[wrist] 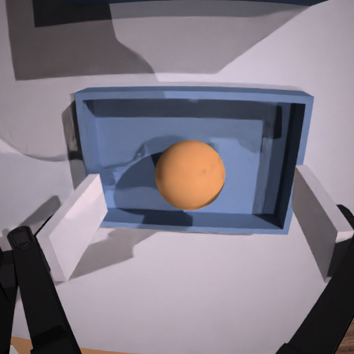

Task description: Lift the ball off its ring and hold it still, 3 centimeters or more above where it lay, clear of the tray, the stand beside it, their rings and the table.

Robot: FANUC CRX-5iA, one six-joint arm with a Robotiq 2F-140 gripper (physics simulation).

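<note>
An orange ball sits inside a blue rectangular tray, a little below the middle of its floor in the wrist view. The ring under the ball does not show. My gripper is open and empty, one pale finger pad to the left and one to the right of the ball, both well apart from it. In the view the pads overlap the lower side corners of the tray; their height over it is hard to tell.
The edge of another dark blue object shows at the top, casting a broad shadow on the pale table surface. An orange-brown strip shows at the bottom left and wood at the bottom right corner.
</note>
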